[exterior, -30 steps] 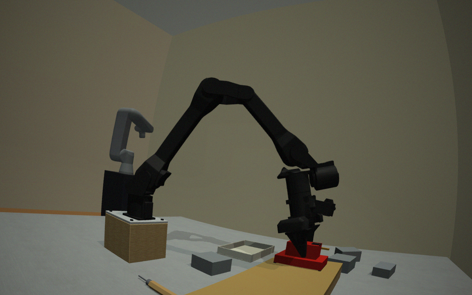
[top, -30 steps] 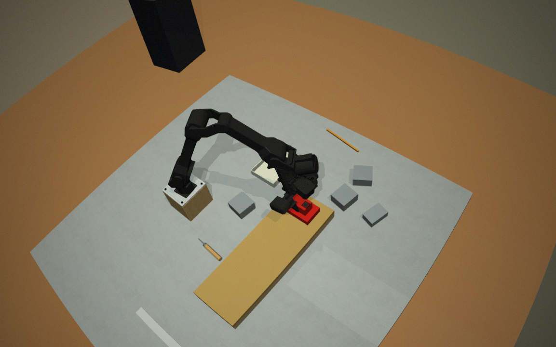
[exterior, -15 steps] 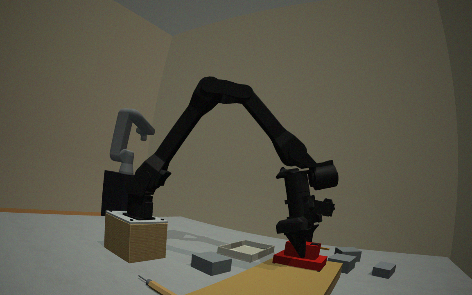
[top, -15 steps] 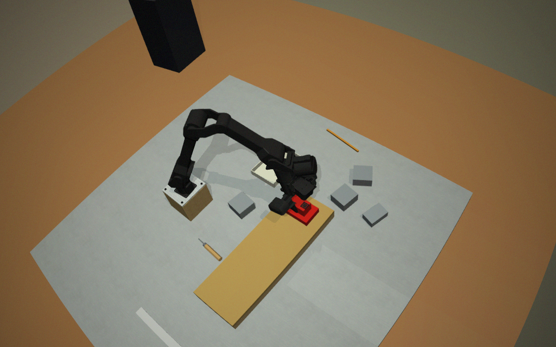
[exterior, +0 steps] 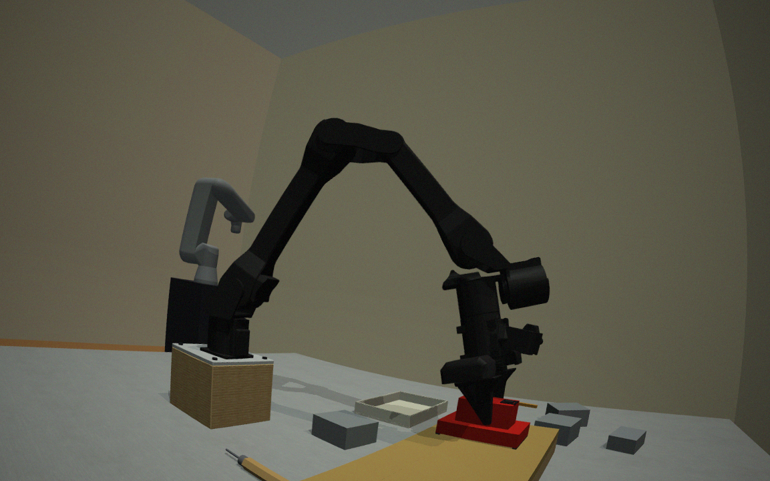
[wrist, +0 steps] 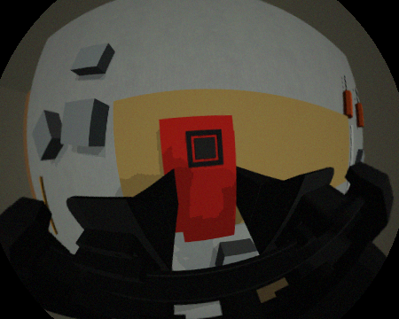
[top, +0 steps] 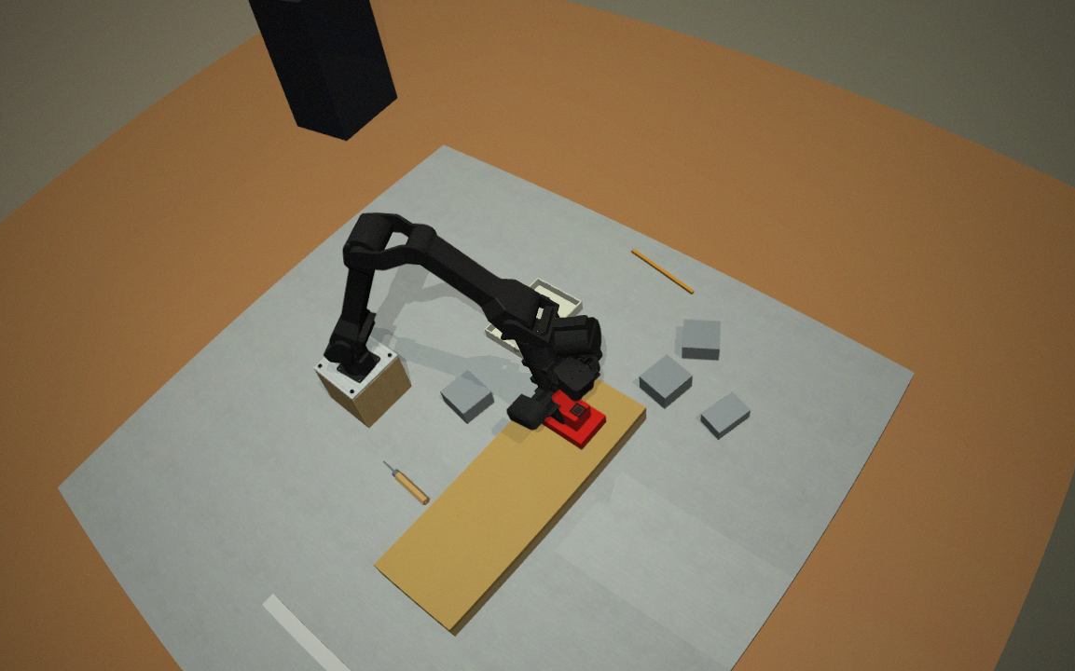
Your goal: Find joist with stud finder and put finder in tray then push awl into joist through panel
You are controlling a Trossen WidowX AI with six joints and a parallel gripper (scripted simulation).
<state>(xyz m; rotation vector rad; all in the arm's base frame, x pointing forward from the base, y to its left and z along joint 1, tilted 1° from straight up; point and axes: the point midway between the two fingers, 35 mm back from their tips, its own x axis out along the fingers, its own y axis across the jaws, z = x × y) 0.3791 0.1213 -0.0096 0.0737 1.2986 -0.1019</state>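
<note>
The tray lies 210 mm behind my gripper tip, 180 mm to the left of it and 50 mm below it. The rest, counted from my gripper tip: square indicator (30 mm above, 20 mm ahead); then red stud finder (20 mm above, 10 mm ahead); then awl (240 mm to the right, 220 mm behind, 60 mm below).
</note>
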